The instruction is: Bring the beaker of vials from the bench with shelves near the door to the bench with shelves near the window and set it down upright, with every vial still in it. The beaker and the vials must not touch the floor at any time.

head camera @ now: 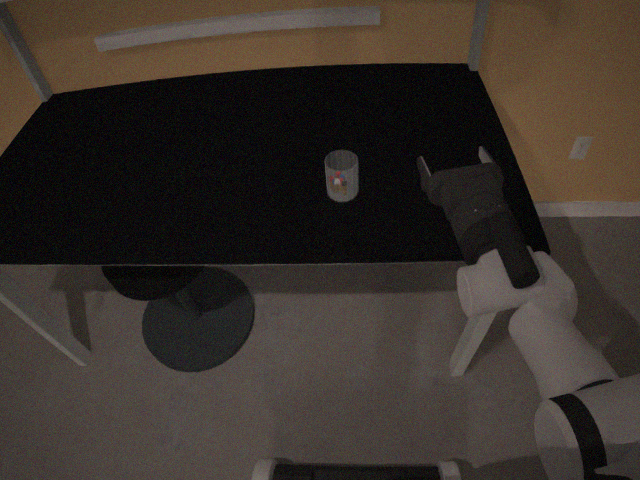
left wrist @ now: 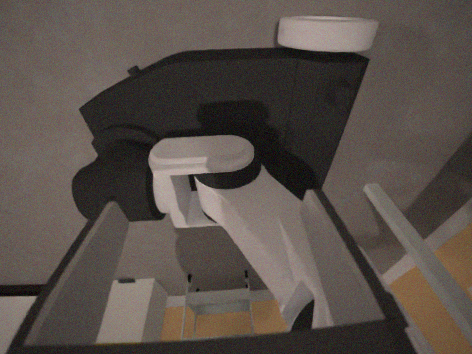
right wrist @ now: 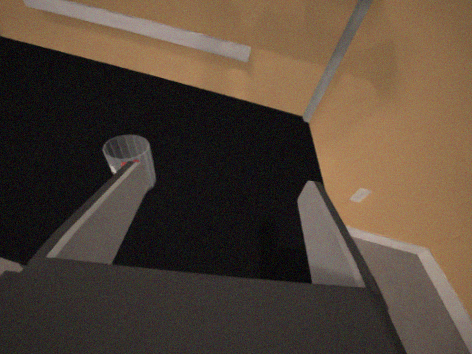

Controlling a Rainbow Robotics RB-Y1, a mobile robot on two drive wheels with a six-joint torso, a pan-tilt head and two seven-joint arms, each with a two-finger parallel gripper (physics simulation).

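Observation:
A clear beaker (head camera: pixel 341 175) (right wrist: pixel 127 148) stands upright on the black bench top (head camera: pixel 206 170) (right wrist: pixel 215 150). Several small vials (head camera: pixel 338 181) with red, blue and white caps are inside it. My right gripper (head camera: pixel 454 156) (right wrist: pixel 224 182) is open and empty, over the right part of the bench, to the right of the beaker in the head camera. In the right wrist view its left finger covers the lower part of the beaker. My left gripper (left wrist: pixel 213 206) is open and empty, by the robot's own body. It does not show in the head camera.
A round dark stool base (head camera: pixel 199 330) stands on the floor at the bench's front left. Grey posts (head camera: pixel 476 38) (right wrist: pixel 337 60) rise at the bench's back corners. A light rail (head camera: pixel 242 23) (right wrist: pixel 145 31) runs along the orange wall. A bench leg (head camera: pixel 473 343) stands at the front right.

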